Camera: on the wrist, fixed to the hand. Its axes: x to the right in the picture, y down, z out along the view.
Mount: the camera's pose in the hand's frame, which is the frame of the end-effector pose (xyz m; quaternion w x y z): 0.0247 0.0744 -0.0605 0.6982 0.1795 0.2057 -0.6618
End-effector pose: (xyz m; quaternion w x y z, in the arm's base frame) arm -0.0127 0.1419 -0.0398 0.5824 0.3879 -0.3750 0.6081
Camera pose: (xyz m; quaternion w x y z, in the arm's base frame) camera -0.0897 0.2041 -0.0430 0.8166 0.4984 0.2238 0.1862
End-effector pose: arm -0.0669 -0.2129 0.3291 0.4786 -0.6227 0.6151 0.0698
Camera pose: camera -0.1535 -0.2554 0.3066 0.3656 -0.7703 0.1283 -0.5065
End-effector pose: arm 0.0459 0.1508 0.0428 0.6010 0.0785 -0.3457 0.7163
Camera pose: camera -0.0104 0.2035 -0.0193 0.9507 0.2441 0.0628 0.1806
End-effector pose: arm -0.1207 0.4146 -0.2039 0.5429 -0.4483 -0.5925 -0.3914
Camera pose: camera -0.0321 0.3814 -0.1748 0.3224 0.2571 -0.6690 -0.6184
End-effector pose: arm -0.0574 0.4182 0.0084 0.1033 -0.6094 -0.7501 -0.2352
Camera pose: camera 0.0004 0.4215 0.0887 0.1802 0.1379 -0.9480 -0.2233
